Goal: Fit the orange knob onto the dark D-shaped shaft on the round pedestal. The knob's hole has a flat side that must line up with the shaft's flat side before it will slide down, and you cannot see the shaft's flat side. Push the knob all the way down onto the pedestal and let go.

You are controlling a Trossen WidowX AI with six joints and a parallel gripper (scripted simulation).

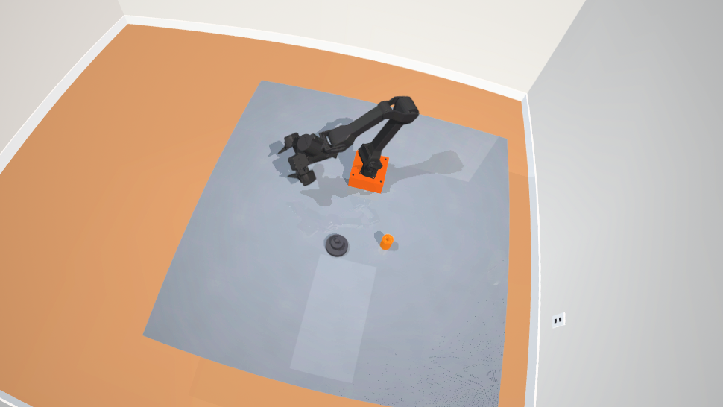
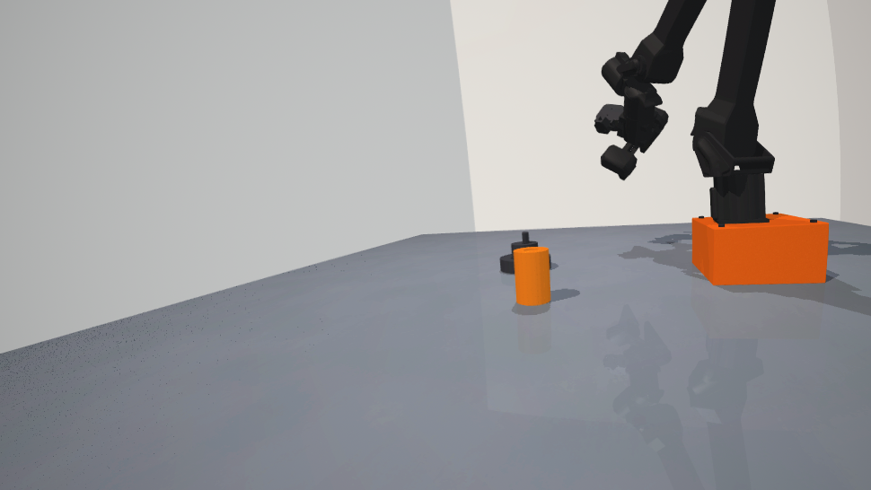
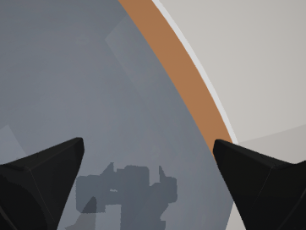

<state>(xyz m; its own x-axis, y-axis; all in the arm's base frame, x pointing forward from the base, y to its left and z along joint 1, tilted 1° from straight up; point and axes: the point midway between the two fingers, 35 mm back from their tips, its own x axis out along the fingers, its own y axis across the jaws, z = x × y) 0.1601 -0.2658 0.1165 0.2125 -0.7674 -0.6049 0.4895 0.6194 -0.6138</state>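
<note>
My gripper tip is now 450 mm to the right of the orange knob, 130 mm above it and 80 mm short of it. The rest, counted from my gripper tip: round dark pedestal (280 mm to the left, 160 mm ahead, 130 mm below).
</note>
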